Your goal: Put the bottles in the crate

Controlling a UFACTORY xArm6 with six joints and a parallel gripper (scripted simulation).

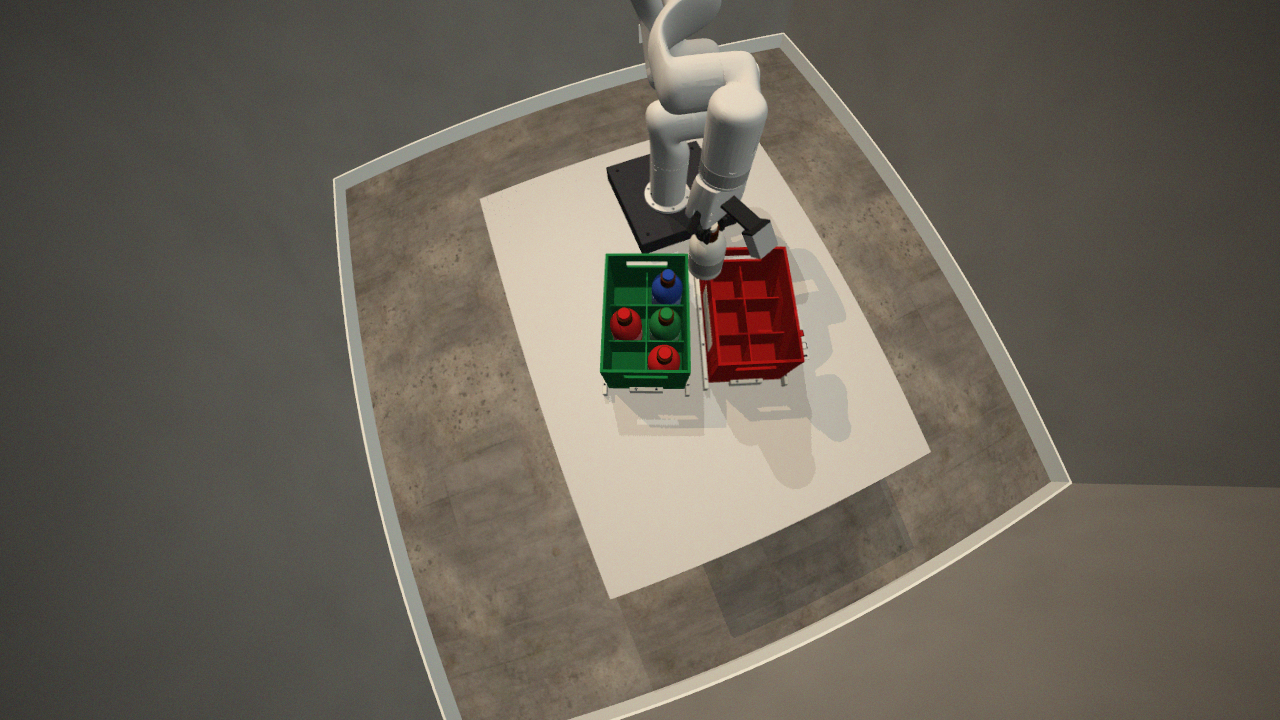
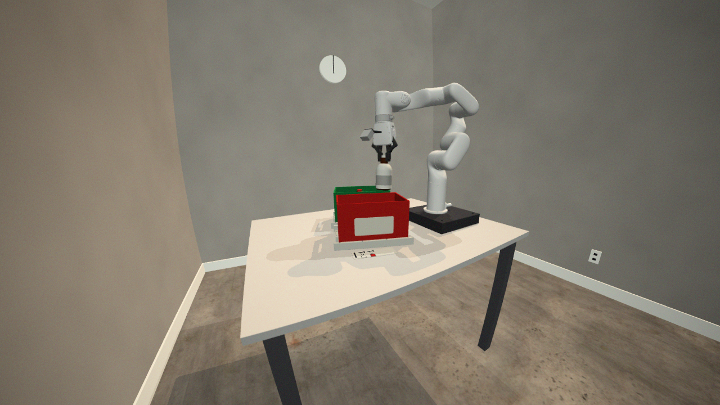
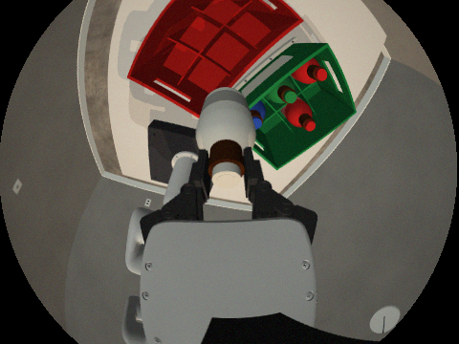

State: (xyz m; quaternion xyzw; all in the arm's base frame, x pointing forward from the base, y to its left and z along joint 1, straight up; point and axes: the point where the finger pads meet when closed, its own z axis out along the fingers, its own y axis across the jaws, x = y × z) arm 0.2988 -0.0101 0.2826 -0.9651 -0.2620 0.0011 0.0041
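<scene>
The white bottle lies 7 cm below my hand. The rest, counted from my hand: green bottle: 25 cm below, 10 cm to the right, 8 cm ahead; red crate: 25 cm below, 11 cm ahead, 9 cm to the left; blue bottle: 25 cm below, 7 cm to the right, 1 cm behind.
</scene>
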